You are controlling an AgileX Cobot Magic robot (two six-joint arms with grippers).
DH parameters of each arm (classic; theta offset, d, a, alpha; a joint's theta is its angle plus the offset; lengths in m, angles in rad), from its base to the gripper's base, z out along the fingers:
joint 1: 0 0.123 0 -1.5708
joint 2: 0.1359 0 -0.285 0
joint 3: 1.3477 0 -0.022 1.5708
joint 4: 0 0.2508 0 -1.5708
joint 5: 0 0 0.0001 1.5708
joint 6: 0 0.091 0 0
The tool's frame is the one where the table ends.
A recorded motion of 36 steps. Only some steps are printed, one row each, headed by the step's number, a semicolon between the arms.
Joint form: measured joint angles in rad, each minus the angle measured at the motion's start. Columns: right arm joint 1, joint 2, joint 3, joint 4, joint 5, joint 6; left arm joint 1, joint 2, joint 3, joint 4, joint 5, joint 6.
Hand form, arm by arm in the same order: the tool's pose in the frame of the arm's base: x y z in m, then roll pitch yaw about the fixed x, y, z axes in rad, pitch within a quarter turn. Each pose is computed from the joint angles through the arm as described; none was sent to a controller.
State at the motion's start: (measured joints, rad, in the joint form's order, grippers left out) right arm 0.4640 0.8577 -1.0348 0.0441 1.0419 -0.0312; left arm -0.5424 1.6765 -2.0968 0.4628 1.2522 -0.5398
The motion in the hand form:
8: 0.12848 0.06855 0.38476 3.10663 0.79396 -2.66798; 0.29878 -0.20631 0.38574 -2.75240 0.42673 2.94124
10: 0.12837 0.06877 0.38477 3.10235 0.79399 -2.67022; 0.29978 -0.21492 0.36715 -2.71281 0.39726 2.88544
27: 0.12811 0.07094 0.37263 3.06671 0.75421 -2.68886; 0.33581 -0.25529 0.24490 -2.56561 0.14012 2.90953
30: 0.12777 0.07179 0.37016 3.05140 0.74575 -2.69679; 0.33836 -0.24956 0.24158 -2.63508 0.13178 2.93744
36: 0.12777 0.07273 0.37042 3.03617 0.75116 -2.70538; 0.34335 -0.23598 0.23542 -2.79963 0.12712 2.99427
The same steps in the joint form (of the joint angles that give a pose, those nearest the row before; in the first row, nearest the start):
8: 0.0000 0.0000 0.0000 0.0044 0.0000 0.0000; -0.0051 0.0235 0.3128 -0.7059 -0.0268 0.3000
10: 0.0000 0.0000 0.0000 0.0075 0.0000 0.0000; -0.0063 0.0392 0.3693 -0.7880 -0.0623 0.3823
27: -0.0001 0.0000 0.0409 0.0338 -0.0012 -0.0001; -0.0034 0.2996 0.4823 -1.0503 -0.1982 0.5014
30: 0.0000 0.0000 0.0494 0.0454 -0.0014 0.0000; -0.0022 0.2996 0.4823 -0.9659 -0.1994 0.4326
36: 0.0000 0.0000 0.0501 0.0565 -0.0078 0.0000; -0.0022 0.2996 0.4823 -0.7681 -0.1868 0.2821

